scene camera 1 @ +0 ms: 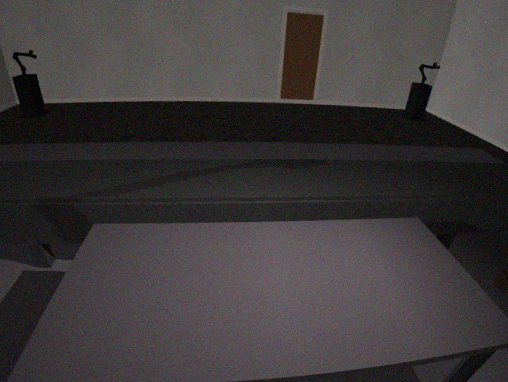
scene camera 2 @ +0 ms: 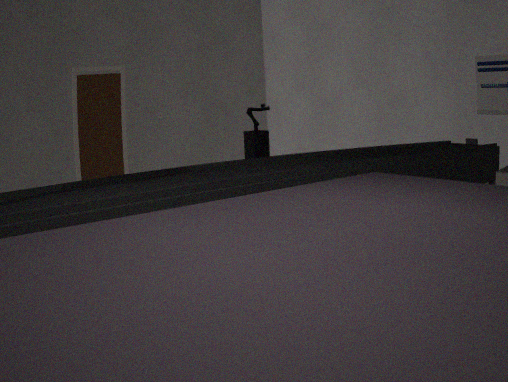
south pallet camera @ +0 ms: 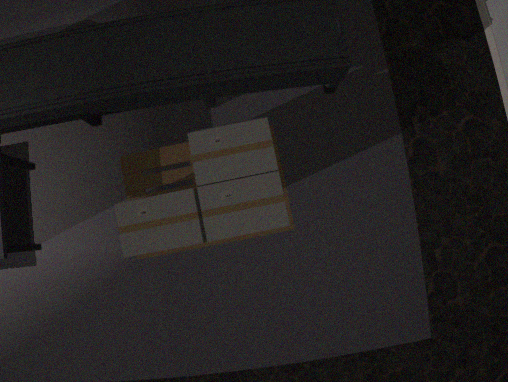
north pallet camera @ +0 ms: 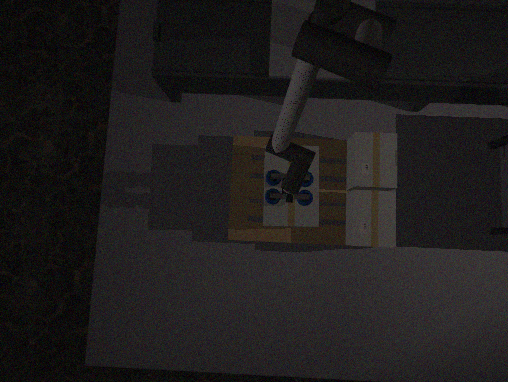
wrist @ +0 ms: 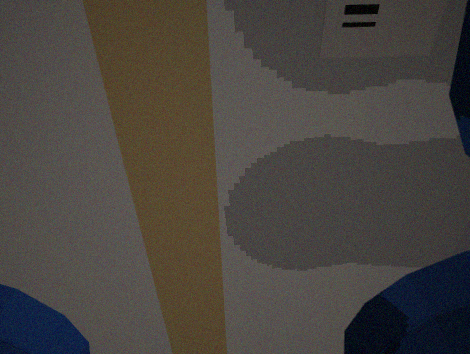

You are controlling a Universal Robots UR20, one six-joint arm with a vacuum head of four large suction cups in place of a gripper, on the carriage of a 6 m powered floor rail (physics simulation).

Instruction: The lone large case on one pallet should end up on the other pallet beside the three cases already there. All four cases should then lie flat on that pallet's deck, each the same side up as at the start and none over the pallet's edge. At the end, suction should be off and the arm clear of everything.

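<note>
The lone large case, white-topped with a yellow tape band, lies flat near the middle of the wooden north pallet. My suction head is over its top in the north pallet camera view. In the wrist view its blue cups stand a little above the top, their grey shadows apart from them, and it holds nothing. In the south pallet camera view, three white cases lie flat on the other pallet. Bare deck shows at its upper left corner.
Two more white taped cases stand at the right end of the north pallet, right of the large case. The dark rail structure runs behind both pallets. A pale table top fills the front of both scene views.
</note>
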